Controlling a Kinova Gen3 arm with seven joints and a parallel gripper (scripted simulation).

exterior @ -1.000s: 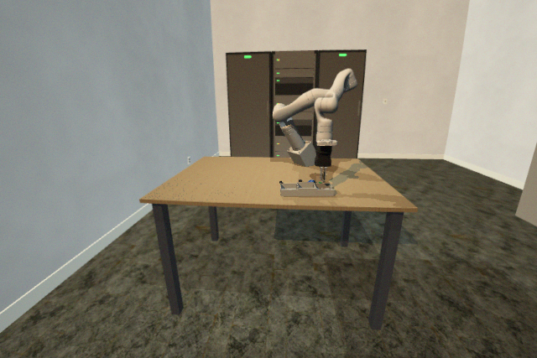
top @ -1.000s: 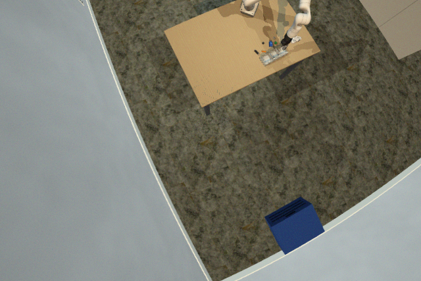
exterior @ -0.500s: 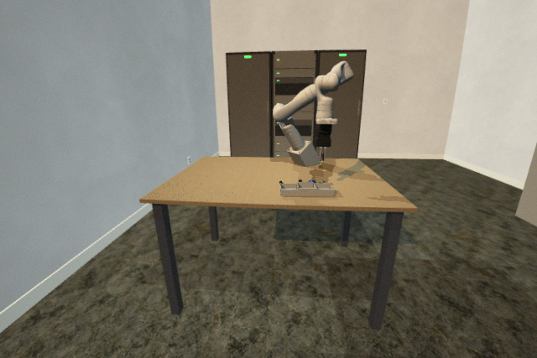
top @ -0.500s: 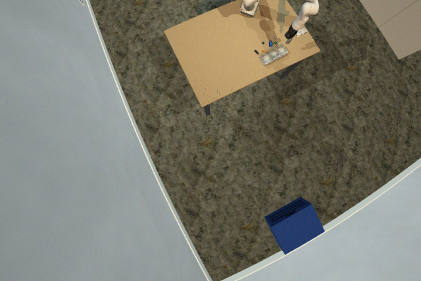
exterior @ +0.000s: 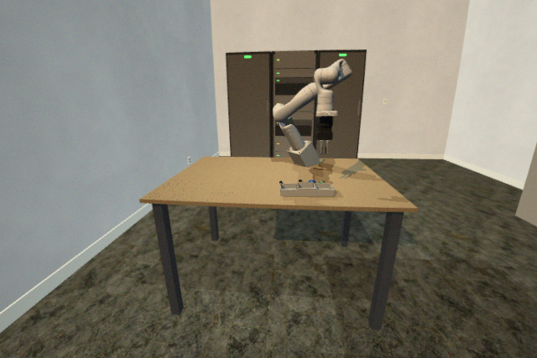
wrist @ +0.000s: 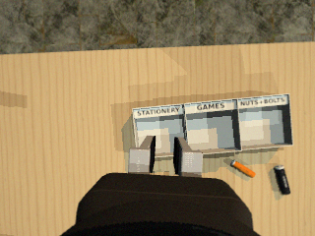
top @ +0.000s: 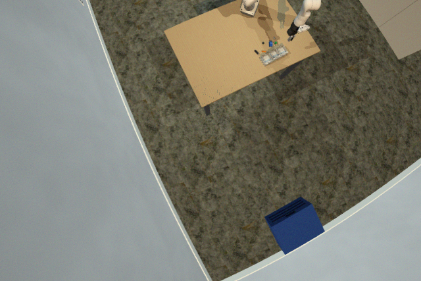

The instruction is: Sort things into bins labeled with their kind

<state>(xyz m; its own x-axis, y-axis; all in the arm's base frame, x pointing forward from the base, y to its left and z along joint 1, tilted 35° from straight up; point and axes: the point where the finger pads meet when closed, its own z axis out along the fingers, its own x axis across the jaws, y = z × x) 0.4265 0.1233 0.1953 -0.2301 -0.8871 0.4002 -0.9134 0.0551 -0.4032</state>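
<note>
The black part is 160 mm behind my hand, 70 mm to the right of it and 210 mm below it. From my hand the other things lie so: blue 9V battery 110 mm behind, 30 mm to the right, 210 mm below; orange battery 90 mm behind, 120 mm to the right, 210 mm below; green die 100 mm behind, 30 mm to the left, 210 mm below.
</note>
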